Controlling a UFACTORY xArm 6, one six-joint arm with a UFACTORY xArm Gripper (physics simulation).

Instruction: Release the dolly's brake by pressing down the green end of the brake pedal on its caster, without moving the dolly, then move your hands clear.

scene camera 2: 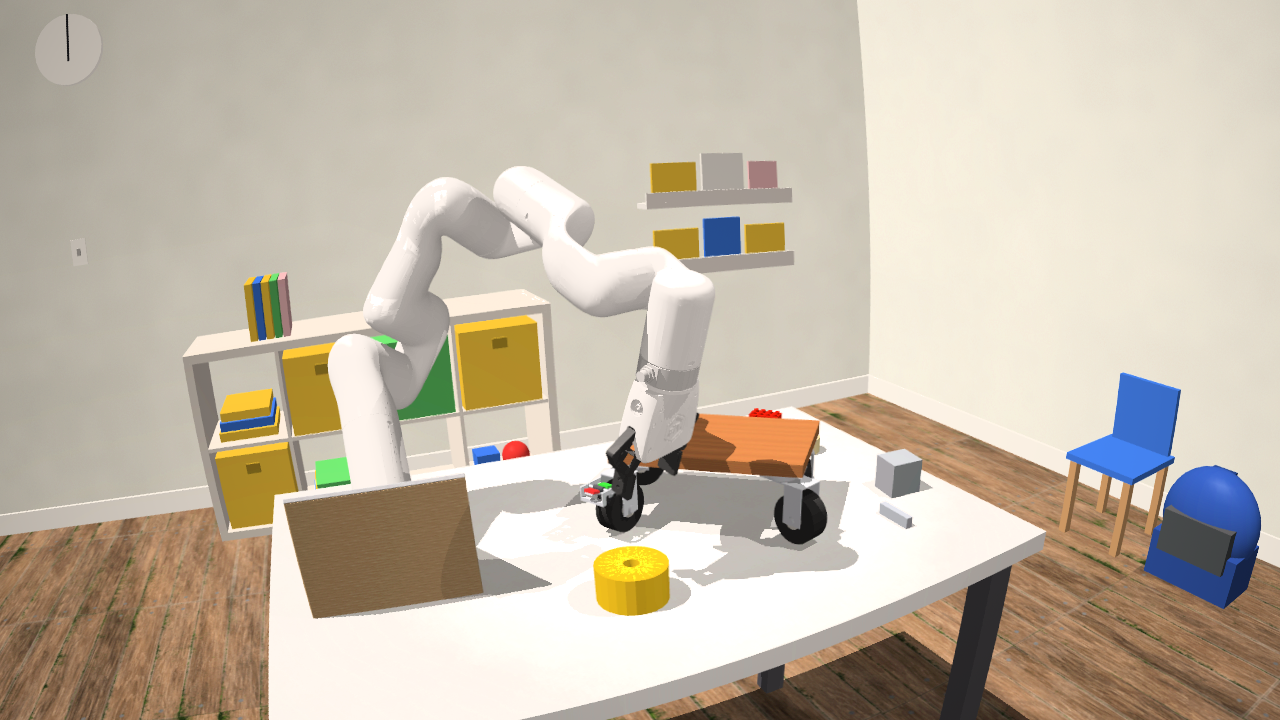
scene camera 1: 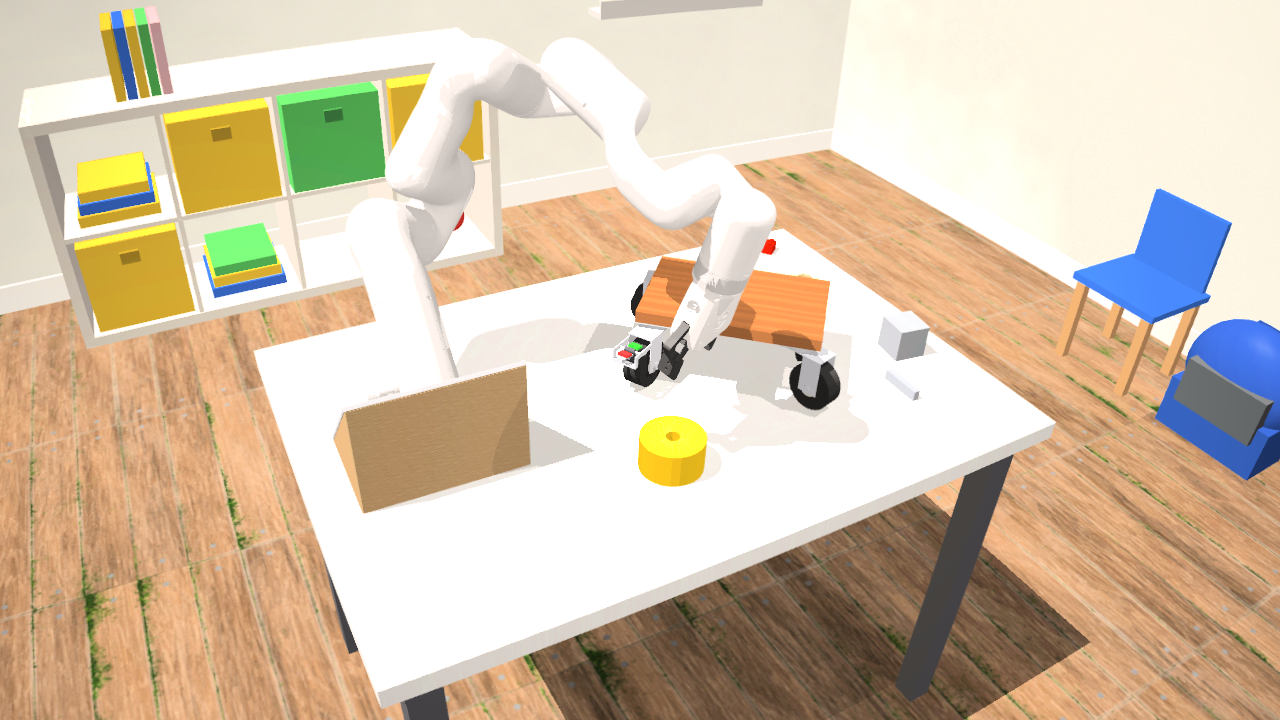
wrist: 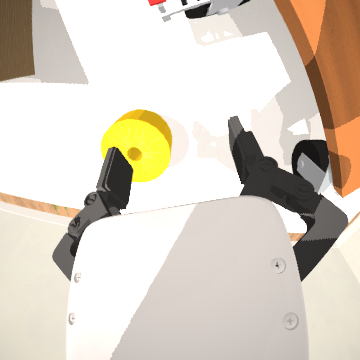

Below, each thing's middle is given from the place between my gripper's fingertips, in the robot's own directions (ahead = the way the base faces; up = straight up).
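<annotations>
Position of my hand: 9 cm above the caster (scene camera 2: 605, 476), 14 cm to the right of it and 3 cm short of it. Counted from my hand, the other things are: yellow cylinder (scene camera 2: 633, 580), 11 cm below, 6 cm behind and 6 cm to the right; grey cube (scene camera 1: 903, 335), 11 cm below, 48 cm ahead and 3 cm to the right; dolly (scene camera 1: 787, 310), 8 cm below, 17 cm ahead and 11 cm to the left.
</annotations>
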